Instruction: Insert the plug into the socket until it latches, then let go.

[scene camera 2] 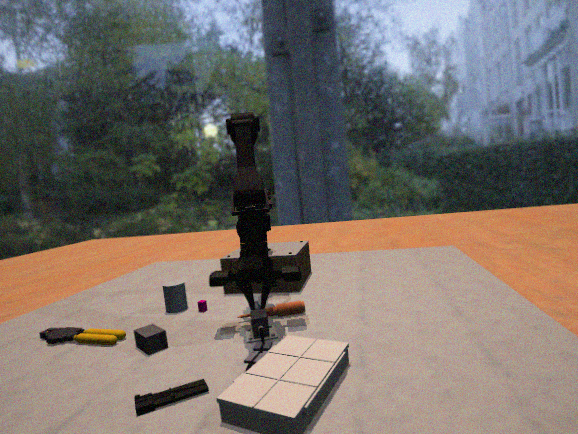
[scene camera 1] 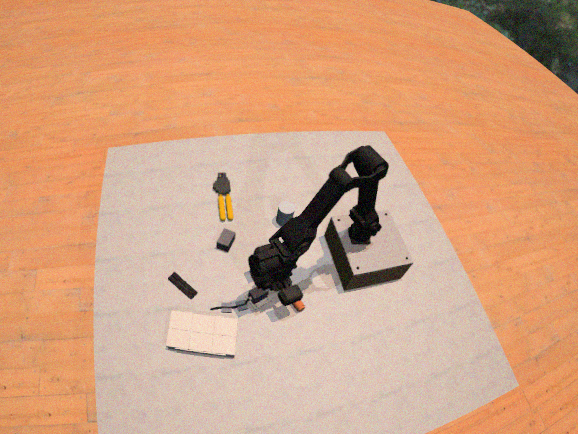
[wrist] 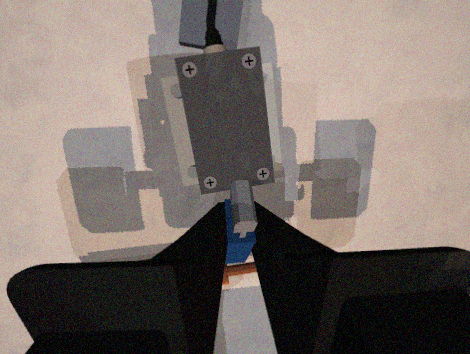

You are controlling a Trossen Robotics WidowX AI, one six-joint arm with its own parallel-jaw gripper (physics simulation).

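Places are measured from the arm's base along level axes (x right, y back, z down), in metres.
Where they show: gripper, fingertip midpoint: (scene camera 1: 270, 288) (wrist: 236, 209); arm's base at its link origin: (scene camera 1: 359, 235).
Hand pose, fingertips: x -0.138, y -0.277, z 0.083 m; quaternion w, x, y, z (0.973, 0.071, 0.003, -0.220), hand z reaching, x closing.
Observation:
Things, the pixels of their centre, and the offset from my fingertips. "spot": a spot on its surface instead.
- dark grey box with four screws, body centre: (wrist: 225, 117) (scene camera 2: 259, 324) (scene camera 1: 257, 294) dx -0.024, dy -0.041, dz -0.001 m
- blue plug at the middle of its body: (wrist: 237, 229) dx +0.002, dy +0.006, dz -0.010 m
- orange screwdriver at the middle of its body: (scene camera 2: 271, 311) (scene camera 1: 287, 290) dx -0.004, dy +0.052, dz +0.008 m
- white-topped block at the middle of its body: (scene camera 2: 291, 378) (scene camera 1: 202, 334) dx -0.153, dy -0.199, dz +0.004 m
- black bar at the middle of its body: (scene camera 2: 172, 393) (scene camera 1: 182, 285) dx +0.006, dy -0.264, dz +0.013 m
- dark cube at the middle of its body: (scene camera 2: 150, 338) (scene camera 1: 226, 240) dx +0.171, dy -0.134, dz +0.004 m
- yellow-handled pliers at a spot on its surface: (scene camera 1: 225, 200) spot: dx +0.340, dy -0.141, dz +0.006 m
- grey cylinder at the middle of its body: (scene camera 2: 175, 296) (scene camera 1: 285, 213) dx +0.272, dy +0.062, dz -0.014 m
- magenta cube at the middle of its body: (scene camera 2: 202, 306) dx +0.192, dy +0.065, dz +0.009 m
The socket is a dark grey box with four screws (scene camera 1: 258, 295) (scene camera 2: 259, 327) (wrist: 227, 120) on a pale base plate, with a black cable at its far end. My gripper (scene camera 2: 257, 306) (wrist: 236, 209) is shut on the blue plug (wrist: 240, 248), right at the socket's near end. In the wrist view the plug sits askew between the fingers, its grey tip slanting to the socket's near edge. The tip touches or overlaps that edge; whether any of it is inside is hidden. In the scene views the plug is hidden by the gripper and the arm.
An orange screwdriver (scene camera 1: 299, 305) (scene camera 2: 287, 309) lies beneath the gripper. A white-topped block (scene camera 1: 202, 332) (scene camera 2: 285, 375) stands near the cable. Also on the mat are a black bar (scene camera 1: 182, 285), a dark cube (scene camera 2: 151, 339), yellow-handled pliers (scene camera 1: 225, 200), a grey cylinder (scene camera 2: 175, 298) and a magenta cube (scene camera 2: 202, 305).

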